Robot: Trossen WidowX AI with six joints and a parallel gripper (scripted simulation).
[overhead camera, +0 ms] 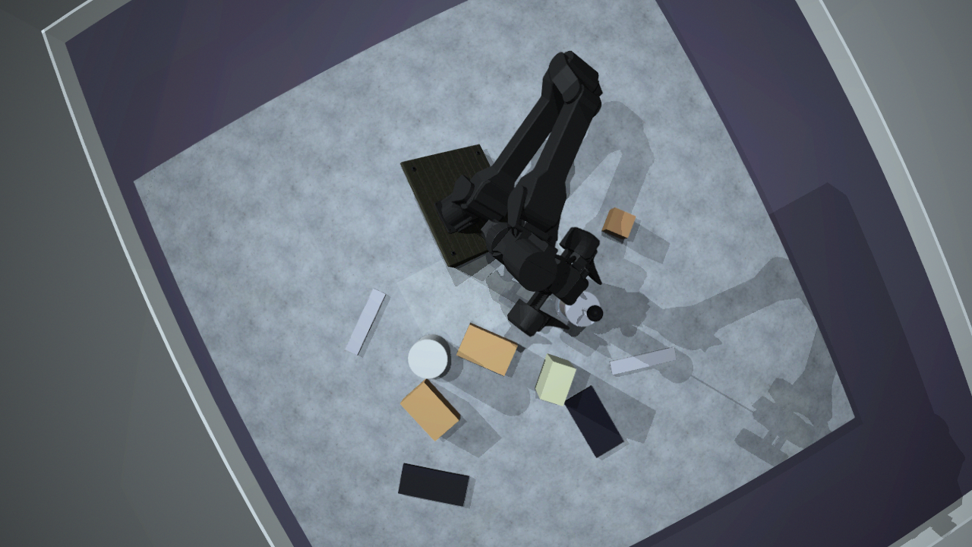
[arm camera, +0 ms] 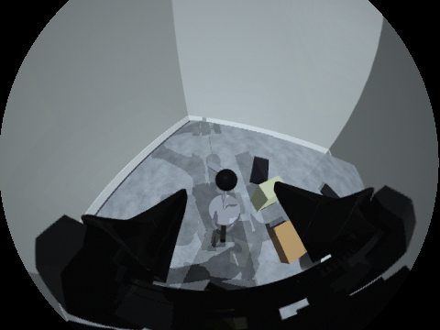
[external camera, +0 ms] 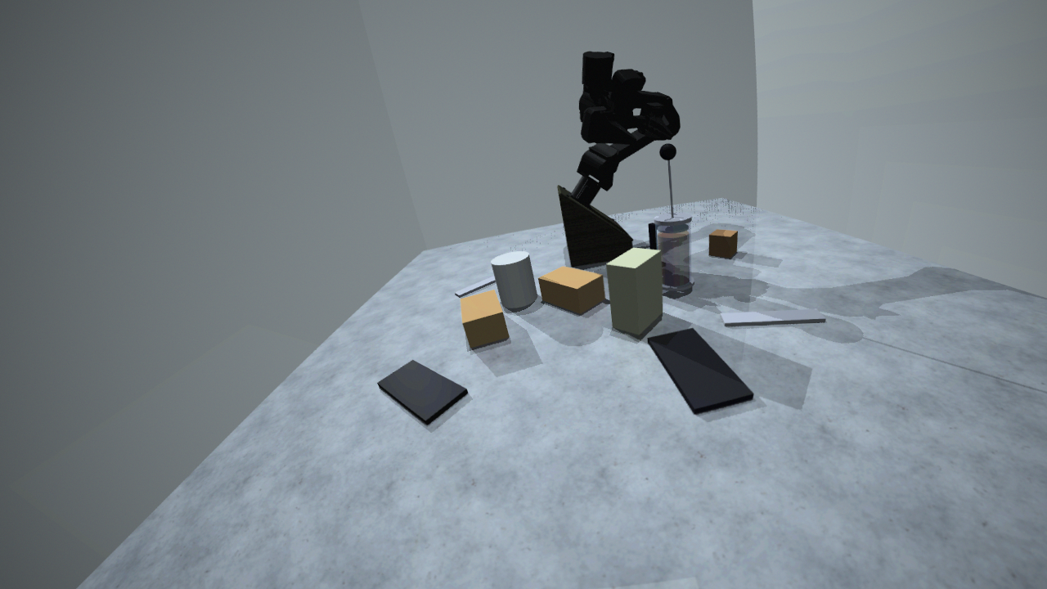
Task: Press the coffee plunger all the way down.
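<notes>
My gripper tip is 10 mm short of the coffee press, 10 mm to the right of it and 150 mm above it. Round my gripper tip: white cylinder (20 mm behind, 310 mm to the right, 230 mm below); tan cube (90 mm behind, 180 mm to the left, 250 mm below).
</notes>
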